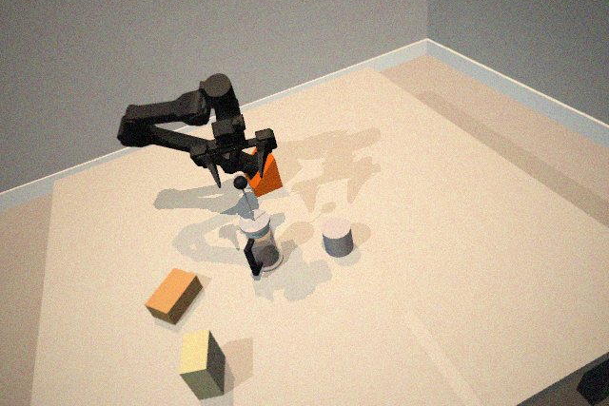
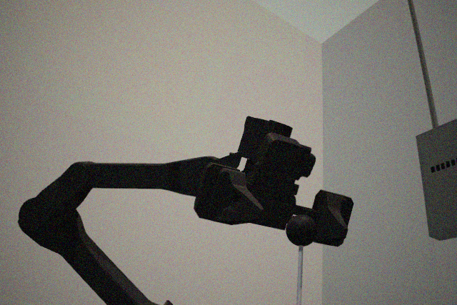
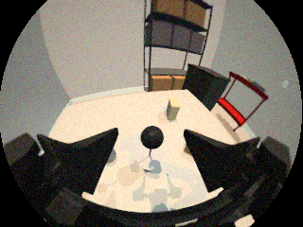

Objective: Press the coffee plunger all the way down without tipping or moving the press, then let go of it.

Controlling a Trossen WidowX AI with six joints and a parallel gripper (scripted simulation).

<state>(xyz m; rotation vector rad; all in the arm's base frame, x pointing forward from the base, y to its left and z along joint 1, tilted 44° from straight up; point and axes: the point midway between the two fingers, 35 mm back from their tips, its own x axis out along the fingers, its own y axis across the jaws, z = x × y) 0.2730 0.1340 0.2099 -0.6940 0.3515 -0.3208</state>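
The coffee press is 10 mm ahead of my gripper tip, 10 mm to the right of it and 140 mm below it. Round my gripper tip: orange block 20 mm ahead, 240 mm to the right, 240 mm below; then grey cylinder 40 mm ahead, 180 mm to the left, 230 mm below.
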